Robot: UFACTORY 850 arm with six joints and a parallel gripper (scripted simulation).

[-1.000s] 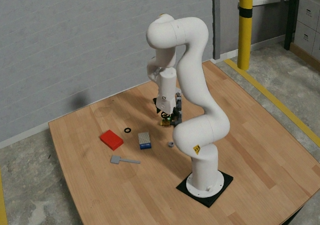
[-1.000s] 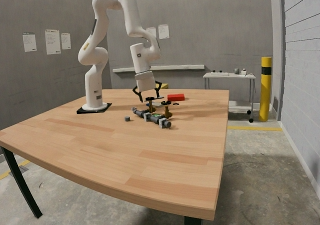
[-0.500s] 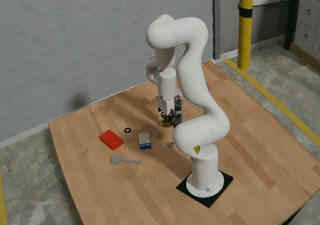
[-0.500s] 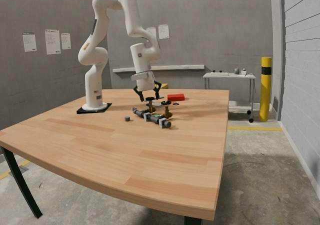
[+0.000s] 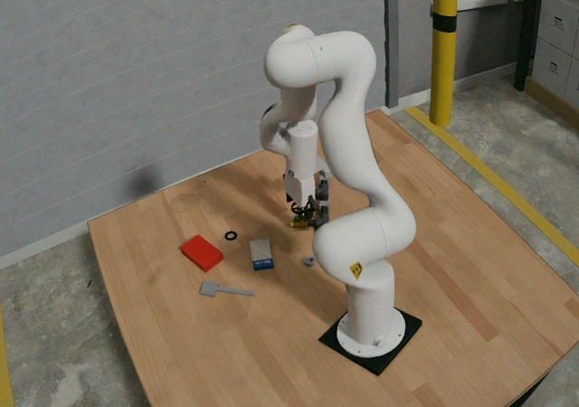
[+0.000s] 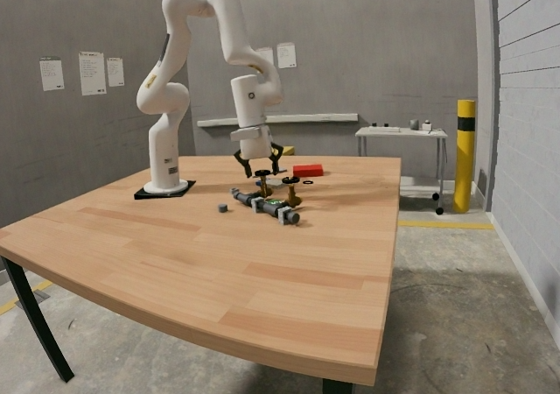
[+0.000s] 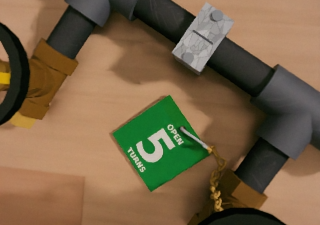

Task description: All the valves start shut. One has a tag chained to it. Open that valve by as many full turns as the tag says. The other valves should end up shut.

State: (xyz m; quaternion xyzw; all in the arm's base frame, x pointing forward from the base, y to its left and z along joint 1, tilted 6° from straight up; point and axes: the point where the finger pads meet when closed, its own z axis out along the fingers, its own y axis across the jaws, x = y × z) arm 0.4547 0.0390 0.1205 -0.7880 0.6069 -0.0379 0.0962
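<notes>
Now: hand 5 cm short of the green tag, 3 cm to the left of it and 9 cm above it. Also, from my hand: red block 33 cm to the left, 8 cm below; grey paddle-shaped tool 16 cm behind, 30 cm to the left, 9 cm below; blue-and-grey box 7 cm behind, 15 cm to the left, 8 cm below.
</notes>
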